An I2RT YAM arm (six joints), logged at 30 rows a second.
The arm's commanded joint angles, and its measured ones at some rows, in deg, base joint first. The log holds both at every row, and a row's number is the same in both.
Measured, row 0:
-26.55 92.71 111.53 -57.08 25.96 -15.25
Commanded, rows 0 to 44:
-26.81 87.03 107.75 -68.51 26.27 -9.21
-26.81 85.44 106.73 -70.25 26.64 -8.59
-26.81 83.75 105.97 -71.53 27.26 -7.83
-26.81 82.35 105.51 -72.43 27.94 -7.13
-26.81 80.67 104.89 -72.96 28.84 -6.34
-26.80 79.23 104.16 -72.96 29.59 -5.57
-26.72 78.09 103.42 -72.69 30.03 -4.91
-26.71 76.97 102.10 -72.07 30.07 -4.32
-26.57 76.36 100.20 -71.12 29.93 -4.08
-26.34 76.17 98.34 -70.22 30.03 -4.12
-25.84 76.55 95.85 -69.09 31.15 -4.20
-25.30 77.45 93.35 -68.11 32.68 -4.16
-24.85 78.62 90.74 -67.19 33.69 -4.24
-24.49 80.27 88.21 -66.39 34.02 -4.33
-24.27 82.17 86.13 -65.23 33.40 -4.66
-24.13 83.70 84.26 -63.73 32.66 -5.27
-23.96 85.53 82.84 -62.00 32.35 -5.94
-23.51 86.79 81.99 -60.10 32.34 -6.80
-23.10 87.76 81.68 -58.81 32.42 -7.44
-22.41 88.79 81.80 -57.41 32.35 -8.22
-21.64 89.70 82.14 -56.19 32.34 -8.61
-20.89 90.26 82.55 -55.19 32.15 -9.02
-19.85 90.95 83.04 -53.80 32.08 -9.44
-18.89 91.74 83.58 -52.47 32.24 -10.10
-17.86 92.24 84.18 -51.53 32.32 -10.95
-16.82 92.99 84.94 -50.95 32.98 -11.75
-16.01 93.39 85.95 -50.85 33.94 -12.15
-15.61 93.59 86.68 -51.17 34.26 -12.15
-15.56 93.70 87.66 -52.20 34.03 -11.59
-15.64 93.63 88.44 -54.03 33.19 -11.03
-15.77 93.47 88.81 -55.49 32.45 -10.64
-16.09 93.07 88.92 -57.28 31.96 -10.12
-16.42 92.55 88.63 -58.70 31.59 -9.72
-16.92 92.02 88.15 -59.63 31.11 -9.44
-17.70 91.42 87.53 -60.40 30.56 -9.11
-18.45 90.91 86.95 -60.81 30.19 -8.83
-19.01 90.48 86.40 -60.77 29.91 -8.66
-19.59 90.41 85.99 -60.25 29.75 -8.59
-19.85 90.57 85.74 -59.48 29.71 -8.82
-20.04 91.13 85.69 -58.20 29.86 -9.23
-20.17 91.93 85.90 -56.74 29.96 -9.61
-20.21 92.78 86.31 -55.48 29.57 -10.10
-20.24 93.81 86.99 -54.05 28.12 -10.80
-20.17 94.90 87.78 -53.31 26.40 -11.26
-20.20 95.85 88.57 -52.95 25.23 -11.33
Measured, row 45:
-20.34 93.08 86.85 -55.61 28.93 -10.41
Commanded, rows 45 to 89:
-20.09 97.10 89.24 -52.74 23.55 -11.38
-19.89 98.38 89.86 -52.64 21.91 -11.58
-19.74 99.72 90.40 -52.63 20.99 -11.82
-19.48 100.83 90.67 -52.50 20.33 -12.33
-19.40 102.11 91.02 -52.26 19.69 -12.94
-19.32 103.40 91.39 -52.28 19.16 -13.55
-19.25 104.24 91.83 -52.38 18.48 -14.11
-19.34 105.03 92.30 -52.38 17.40 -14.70
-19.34 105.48 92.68 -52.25 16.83 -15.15
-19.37 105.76 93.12 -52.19 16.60 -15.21
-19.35 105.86 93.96 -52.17 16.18 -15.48
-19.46 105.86 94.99 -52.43 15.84 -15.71
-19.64 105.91 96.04 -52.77 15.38 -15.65
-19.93 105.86 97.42 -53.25 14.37 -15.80
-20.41 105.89 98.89 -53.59 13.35 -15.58
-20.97 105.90 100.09 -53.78 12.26 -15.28
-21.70 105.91 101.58 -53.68 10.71 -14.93
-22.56 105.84 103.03 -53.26 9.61 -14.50
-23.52 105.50 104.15 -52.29 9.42 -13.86
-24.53 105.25 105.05 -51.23 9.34 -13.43
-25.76 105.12 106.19 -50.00 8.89 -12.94
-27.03 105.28 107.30 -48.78 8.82 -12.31
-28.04 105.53 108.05 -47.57 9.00 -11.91
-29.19 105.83 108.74 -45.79 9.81 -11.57
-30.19 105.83 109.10 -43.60 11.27 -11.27
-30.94 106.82 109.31 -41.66 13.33 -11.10
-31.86 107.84 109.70 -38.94 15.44 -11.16
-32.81 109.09 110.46 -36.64 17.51 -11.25
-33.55 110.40 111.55 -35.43 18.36 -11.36
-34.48 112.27 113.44 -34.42 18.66 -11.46
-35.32 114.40 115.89 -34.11 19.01 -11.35
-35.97 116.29 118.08 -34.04 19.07 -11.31
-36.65 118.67 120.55 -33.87 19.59 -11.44
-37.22 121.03 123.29 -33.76 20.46 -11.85
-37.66 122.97 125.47 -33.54 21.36 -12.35
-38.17 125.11 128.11 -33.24 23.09 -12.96
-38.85 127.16 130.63 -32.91 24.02 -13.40
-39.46 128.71 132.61 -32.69 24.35 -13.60
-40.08 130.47 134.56 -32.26 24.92 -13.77
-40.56 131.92 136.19 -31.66 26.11 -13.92
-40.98 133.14 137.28 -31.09 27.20 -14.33
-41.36 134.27 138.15 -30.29 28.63 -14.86
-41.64 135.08 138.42 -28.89 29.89 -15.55
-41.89 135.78 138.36 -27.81 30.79 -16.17
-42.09 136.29 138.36 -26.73 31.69 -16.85
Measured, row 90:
-41.43 135.41 135.92 -30.85 26.61 -14.90
